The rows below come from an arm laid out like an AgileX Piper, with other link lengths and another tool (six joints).
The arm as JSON. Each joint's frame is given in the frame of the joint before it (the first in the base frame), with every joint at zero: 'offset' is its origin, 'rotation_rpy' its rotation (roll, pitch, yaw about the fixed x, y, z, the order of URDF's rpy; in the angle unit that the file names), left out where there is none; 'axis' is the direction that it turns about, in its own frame. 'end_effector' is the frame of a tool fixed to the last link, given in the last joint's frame.
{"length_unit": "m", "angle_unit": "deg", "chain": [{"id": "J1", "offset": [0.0, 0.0, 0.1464], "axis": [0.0, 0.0, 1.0]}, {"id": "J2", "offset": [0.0, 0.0, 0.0], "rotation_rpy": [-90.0, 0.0, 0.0], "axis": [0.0, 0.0, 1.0]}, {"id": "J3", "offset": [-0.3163, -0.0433, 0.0], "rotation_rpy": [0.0, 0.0, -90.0], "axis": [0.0, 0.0, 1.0]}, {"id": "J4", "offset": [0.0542, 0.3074, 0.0], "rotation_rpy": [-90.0, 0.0, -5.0], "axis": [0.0, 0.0, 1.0]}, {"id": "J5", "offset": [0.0, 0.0, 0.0], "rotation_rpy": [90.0, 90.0, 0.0], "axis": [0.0, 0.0, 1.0]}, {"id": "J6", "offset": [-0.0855, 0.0, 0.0], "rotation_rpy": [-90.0, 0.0, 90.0], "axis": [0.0, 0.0, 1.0]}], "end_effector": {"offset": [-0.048, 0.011, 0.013], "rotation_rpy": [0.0, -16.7, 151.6]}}
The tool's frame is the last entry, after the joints.
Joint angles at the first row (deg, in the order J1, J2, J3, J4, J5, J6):
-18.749, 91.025, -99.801, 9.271, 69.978, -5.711
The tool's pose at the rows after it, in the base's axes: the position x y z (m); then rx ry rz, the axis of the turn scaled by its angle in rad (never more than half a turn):
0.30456 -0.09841 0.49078 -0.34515 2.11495 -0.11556
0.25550 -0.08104 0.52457 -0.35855 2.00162 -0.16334
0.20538 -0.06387 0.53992 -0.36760 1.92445 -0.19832
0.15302 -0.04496 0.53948 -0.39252 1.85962 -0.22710
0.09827 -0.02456 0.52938 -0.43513 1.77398 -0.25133
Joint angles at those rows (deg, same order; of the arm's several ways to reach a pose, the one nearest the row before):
-18.750, 83.826, -98.775, 11.122, 70.050, -6.689
-18.749, 75.340, -96.941, 11.617, 69.995, -7.026
-18.748, 66.738, -92.990, 11.783, 70.038, -7.232
-18.073, 57.047, -86.753, 11.610, 69.715, -7.829
-15.772, 46.178, -79.751, 10.900, 68.791, -8.222

